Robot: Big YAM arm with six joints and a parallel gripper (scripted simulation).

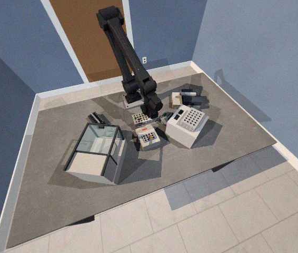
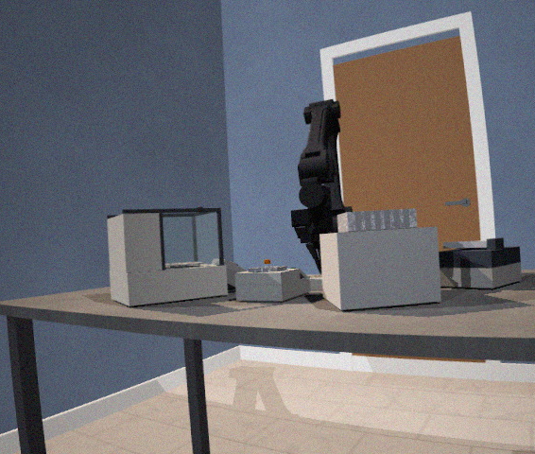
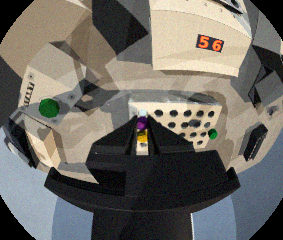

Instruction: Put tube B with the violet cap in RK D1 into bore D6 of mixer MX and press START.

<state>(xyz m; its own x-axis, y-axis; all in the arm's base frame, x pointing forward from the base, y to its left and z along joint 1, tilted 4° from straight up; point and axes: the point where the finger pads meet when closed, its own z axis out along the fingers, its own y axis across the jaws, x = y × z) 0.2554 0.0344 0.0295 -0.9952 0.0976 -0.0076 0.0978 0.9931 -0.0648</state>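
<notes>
The tube B lies 20 mm below my hand. Round my hand: yellow-capped tube 20 mm behind, 20 mm below; tube rack RK 30 mm behind, 40 mm to the right, 30 mm below; green-capped tube 30 mm behind, 90 mm to the right, 20 mm below.
</notes>
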